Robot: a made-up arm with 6 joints.
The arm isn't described. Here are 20 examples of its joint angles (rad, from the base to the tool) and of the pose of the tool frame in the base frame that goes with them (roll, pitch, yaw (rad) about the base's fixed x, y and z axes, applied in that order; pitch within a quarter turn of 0, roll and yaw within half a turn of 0; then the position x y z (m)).
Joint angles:
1: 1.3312 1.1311 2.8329 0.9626 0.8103 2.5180
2: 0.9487 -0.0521 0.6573 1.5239 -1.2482 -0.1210
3: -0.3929 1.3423 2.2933 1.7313 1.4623 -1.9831
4: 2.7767 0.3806 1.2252 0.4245 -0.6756 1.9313
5: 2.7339 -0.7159 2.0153 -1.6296 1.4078 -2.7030
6: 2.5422 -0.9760 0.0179 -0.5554 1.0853 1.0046
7: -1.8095 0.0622 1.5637 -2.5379 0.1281 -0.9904
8: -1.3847 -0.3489 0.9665 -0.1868 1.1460 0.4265
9: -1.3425 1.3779 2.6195 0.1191 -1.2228 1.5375
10: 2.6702 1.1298 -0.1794 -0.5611 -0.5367 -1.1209
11: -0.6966 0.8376 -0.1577 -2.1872 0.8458 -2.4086
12: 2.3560 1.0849 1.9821 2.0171 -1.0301 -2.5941
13: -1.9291 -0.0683 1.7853 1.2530 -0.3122 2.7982
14: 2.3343 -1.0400 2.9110 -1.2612 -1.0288 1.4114
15: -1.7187 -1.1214 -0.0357 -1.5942 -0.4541 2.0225
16: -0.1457 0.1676 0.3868 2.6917 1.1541 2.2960
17: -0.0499 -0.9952 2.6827 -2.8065 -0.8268 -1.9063
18: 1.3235 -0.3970 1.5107 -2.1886 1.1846 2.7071
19: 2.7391 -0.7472 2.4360 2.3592 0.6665 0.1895
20: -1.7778 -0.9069 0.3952 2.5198 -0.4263 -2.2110
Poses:
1: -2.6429 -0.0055 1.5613 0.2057 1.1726 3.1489
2: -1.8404 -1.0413 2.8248 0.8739 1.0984 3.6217
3: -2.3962 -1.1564 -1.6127 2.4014 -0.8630 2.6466
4: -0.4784 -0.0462 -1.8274 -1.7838 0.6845 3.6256
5: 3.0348 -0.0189 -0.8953 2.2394 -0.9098 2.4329
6: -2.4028 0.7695 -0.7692 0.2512 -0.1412 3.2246
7: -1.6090 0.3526 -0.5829 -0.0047 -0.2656 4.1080
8: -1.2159 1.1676 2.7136 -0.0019 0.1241 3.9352
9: -0.5882 -0.6986 0.6084 0.5412 -2.1292 2.7831
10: 0.9740 -0.3010 0.3696 -1.9852 0.9894 -0.2929
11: 0.8499 0.1009 0.0814 1.9217 -1.5724 0.3870
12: -2.6720 0.9679 -0.3385 -1.7015 1.8251 3.0225
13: -1.4927 0.1929 -1.9371 0.1824 0.5223 3.9790
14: 1.1547 1.0127 1.1841 1.4150 -1.6287 0.1163
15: -1.5901 -0.2506 1.8930 0.1586 0.4730 3.1503
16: 1.9038 0.1735 -1.8665 2.1617 -0.2488 2.7860
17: 1.6848 -0.3058 0.4996 -2.3933 0.2249 0.4429
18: -2.8377 0.1544 -1.6739 -0.2334 -1.0376 3.7642
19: -2.9537 0.0484 -2.8384 2.3109 -1.0544 1.6458
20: -2.0258 0.5248 1.7017 0.1606 0.7320 3.5271
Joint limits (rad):
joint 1: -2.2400..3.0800
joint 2: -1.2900..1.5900
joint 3: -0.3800..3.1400
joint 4: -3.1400..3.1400
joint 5: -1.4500..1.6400
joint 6: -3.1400..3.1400
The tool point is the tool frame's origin. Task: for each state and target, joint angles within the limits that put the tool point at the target. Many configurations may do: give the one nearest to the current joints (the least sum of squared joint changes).
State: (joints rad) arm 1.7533 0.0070 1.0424 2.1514 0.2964 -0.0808
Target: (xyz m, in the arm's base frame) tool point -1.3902 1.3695 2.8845
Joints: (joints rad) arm 2.3336 -0.0075 0.2168 2.1741 0.3850 -0.0649
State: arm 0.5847 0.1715 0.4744 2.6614 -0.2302 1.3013
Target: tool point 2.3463 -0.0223 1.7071
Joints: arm -0.0270 0.2269 -0.1909 2.6546 -0.2004 1.3063
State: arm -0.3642 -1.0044 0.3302 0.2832 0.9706 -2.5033
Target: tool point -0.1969 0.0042 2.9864
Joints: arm 0.2348 -1.1195 -0.2245 0.1432 0.9548 -2.4379
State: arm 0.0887 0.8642 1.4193 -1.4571 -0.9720 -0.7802
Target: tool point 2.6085 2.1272 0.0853
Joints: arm 0.6434 1.4731 0.8986 -1.4340 -1.0065 -0.7897
